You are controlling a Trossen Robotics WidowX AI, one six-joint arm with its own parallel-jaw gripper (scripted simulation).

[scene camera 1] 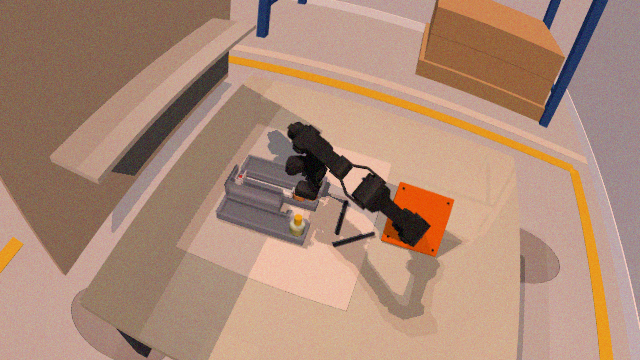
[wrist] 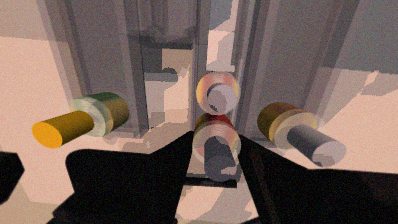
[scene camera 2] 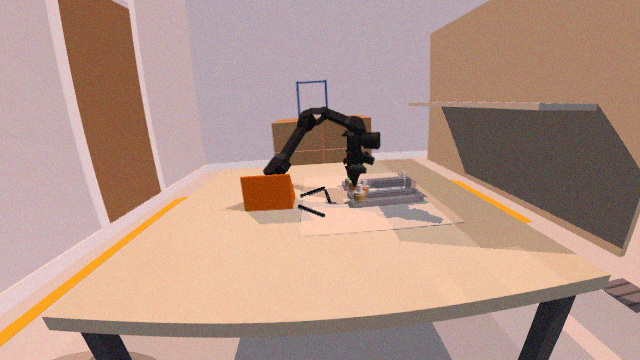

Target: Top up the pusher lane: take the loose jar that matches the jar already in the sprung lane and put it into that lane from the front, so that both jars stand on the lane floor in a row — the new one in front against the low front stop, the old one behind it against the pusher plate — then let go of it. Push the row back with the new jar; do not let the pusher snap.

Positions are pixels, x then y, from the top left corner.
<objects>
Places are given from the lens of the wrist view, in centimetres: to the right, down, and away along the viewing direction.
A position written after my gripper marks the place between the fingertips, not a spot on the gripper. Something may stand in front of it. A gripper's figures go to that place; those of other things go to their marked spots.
my gripper (wrist: 214,137): 1, 2, 11
matching jar (wrist: 216,144): 1, 2, 8
matching jar (wrist: 218,92): 1, -1, 8
</objects>
